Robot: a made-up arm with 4 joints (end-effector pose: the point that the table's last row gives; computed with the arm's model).
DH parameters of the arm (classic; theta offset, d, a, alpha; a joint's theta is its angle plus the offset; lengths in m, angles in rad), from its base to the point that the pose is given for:
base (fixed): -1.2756 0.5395 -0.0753 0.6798
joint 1: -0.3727 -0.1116 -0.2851 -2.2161
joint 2: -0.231 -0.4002 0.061 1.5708
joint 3: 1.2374 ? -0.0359 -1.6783
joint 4: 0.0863 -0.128 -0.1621 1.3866
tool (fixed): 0.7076 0.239 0 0
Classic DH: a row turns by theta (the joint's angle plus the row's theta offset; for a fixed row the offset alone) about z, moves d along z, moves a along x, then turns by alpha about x.
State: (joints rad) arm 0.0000 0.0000 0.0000 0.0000
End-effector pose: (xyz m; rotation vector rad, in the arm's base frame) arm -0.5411 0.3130 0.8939 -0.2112 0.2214 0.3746
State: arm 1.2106 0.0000 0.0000 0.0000
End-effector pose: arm -0.6527 -0.0858 0.7138 -1.0861 0.0141 1.1928
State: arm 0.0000 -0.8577 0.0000 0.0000
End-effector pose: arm -0.5411 0.6170 0.8070 -1.0547 0.3738 0.2603
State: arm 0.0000 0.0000 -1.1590 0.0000
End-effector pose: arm -0.4258 0.4811 0.8939 -0.0566 0.3067 -0.7753
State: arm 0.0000 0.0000 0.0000 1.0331
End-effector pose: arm -0.2746 0.2207 0.8942 0.3343 1.1105 0.3747
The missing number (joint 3, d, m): 0.1203
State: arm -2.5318 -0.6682 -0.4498 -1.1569
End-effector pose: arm 0.3681 -0.1060 1.1690 -0.0835 1.1553 -1.1701
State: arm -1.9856 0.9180 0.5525 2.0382
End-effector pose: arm 0.0857 0.0681 0.6432 2.2602 -0.2532 1.1005
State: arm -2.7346 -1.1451 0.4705 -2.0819
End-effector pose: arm 0.0593 -0.0325 1.0463 -0.5712 -0.0087 -0.6314
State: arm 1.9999 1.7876 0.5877 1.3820
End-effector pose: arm 0.0961 -0.1100 0.5311 0.3400 -2.3335 -2.0510
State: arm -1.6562 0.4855 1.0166 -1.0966
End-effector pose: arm -0.2040 0.4749 0.8415 0.0878 -1.1118 -0.8418
